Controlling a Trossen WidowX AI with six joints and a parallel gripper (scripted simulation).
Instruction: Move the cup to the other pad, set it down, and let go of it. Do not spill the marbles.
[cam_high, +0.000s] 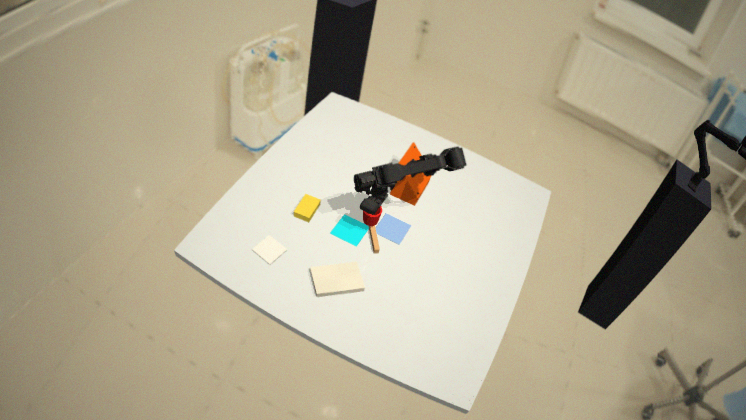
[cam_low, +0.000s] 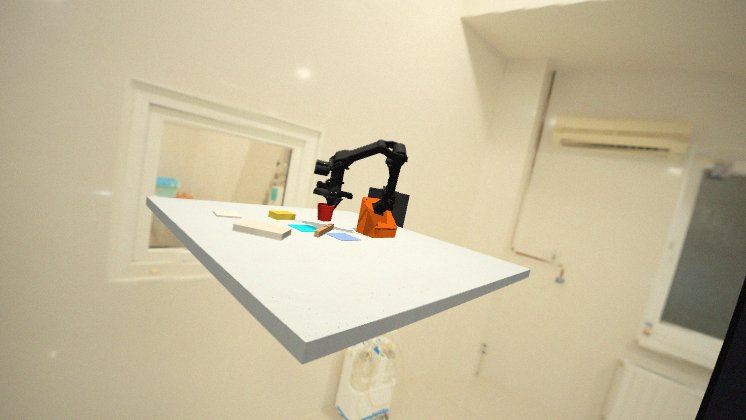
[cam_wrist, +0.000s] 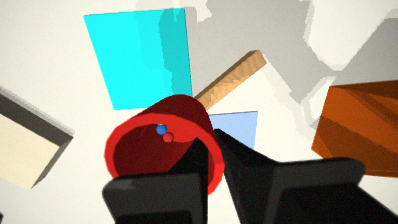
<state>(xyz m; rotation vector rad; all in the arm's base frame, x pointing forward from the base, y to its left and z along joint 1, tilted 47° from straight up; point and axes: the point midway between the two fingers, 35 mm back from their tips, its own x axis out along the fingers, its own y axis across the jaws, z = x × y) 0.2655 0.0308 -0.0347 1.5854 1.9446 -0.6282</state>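
Right now the red marble is 4 cm ahead of my gripper tip, 2 cm to the left of it and 2 cm below it. The rest, counted from my gripper tip: red cup: 3 cm ahead; then wooden stick: 2 cm ahead, 1 cm to the left, 9 cm below; then blue marble: 5 cm ahead, 1 cm to the left, 2 cm below.
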